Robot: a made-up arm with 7 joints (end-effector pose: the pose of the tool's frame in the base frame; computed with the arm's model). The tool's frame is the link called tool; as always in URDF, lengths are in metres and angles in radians. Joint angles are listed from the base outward.
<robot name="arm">
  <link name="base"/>
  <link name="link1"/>
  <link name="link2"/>
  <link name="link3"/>
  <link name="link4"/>
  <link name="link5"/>
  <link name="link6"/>
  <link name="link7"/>
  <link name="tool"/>
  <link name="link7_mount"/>
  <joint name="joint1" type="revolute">
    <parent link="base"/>
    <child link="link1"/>
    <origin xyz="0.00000 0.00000 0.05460" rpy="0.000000 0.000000 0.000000"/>
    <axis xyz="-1 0 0"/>
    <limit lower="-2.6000" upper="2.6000"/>
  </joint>
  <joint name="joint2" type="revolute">
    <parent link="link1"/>
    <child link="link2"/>
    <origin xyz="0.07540 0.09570 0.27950" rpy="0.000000 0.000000 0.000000"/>
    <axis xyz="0 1 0"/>
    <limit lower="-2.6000" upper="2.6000"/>
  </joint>
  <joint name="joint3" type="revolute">
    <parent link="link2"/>
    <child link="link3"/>
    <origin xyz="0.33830 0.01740 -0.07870" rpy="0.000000 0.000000 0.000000"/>
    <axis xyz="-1 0 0"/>
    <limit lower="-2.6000" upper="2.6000"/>
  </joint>
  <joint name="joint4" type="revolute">
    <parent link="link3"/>
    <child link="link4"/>
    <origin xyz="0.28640 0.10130 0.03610" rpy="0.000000 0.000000 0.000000"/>
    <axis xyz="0 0 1"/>
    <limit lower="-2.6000" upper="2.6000"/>
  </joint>
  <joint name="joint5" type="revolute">
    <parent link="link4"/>
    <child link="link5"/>
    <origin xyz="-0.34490 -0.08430 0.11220" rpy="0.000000 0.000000 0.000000"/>
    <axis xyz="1 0 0"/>
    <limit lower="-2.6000" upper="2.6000"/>
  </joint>
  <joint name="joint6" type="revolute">
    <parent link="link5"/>
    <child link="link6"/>
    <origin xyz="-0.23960 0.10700 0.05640" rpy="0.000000 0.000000 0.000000"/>
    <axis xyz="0 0 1"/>
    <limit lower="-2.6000" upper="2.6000"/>
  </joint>
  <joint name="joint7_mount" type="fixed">
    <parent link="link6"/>
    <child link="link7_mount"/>
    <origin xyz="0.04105 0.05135 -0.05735" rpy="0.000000 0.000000 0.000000"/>
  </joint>
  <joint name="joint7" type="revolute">
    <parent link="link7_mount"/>
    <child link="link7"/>
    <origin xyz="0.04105 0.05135 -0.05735" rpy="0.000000 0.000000 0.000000"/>
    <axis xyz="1 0 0"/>
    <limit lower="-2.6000" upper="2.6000"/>
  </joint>
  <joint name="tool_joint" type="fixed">
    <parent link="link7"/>
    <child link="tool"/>
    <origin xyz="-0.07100 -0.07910 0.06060" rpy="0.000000 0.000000 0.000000"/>
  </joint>
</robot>
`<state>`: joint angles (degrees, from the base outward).
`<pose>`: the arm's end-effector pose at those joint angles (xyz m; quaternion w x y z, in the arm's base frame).
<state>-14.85 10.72 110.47 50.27 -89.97 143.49 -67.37</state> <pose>0.3572 0.2507 0.6587 0.5644 -0.0461 -0.6224 -0.5403</pose>
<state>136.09 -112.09 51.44 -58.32 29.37 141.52 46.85</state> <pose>0.3954 0.1046 -0.9419 0.2556 0.8256 -0.1033 -0.4923</pose>
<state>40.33 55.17 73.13 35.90 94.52 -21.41 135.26</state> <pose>0.3214 0.4848 -0.0237 0.4216 0.5157 -0.1510 -0.7305</pose>
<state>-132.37 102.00 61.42 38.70 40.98 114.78 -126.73</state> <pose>0.4091 -0.1488 -0.0187 0.0510 -0.7734 0.6309 -0.0357</pose>
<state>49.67 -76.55 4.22 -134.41 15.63 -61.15 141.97</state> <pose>0.3765 1.2722 0.5140 0.6224 -0.3557 0.6924 -0.0821</pose>
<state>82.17 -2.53 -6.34 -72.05 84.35 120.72 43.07</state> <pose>0.5008 0.6437 -0.6087 0.6104 -0.2625 -0.0838 0.7426</pose>
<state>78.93 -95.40 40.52 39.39 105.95 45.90 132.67</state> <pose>-0.3387 0.3665 -0.0025 0.4327 0.3373 0.8022 0.2355</pose>
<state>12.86 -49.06 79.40 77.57 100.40 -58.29 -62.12</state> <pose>0.2378 0.5538 0.9814 0.6805 -0.5347 0.4293 -0.2585</pose>
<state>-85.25 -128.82 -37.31 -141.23 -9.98 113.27 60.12</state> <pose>-0.7934 -0.9477 0.6002 0.1715 -0.5949 0.7825 -0.0663</pose>
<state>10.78 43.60 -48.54 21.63 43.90 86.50 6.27</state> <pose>0.1111 -0.0878 0.3003 0.5499 0.6773 -0.2619 0.4126</pose>
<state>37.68 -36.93 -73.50 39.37 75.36 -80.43 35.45</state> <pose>0.3850 -0.0413 0.2998 0.5882 0.6125 0.5281 -0.0089</pose>
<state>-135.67 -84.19 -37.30 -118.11 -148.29 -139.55 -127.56</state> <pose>-0.2509 -1.0739 -0.4471 0.0733 -0.5278 0.7322 0.4242</pose>
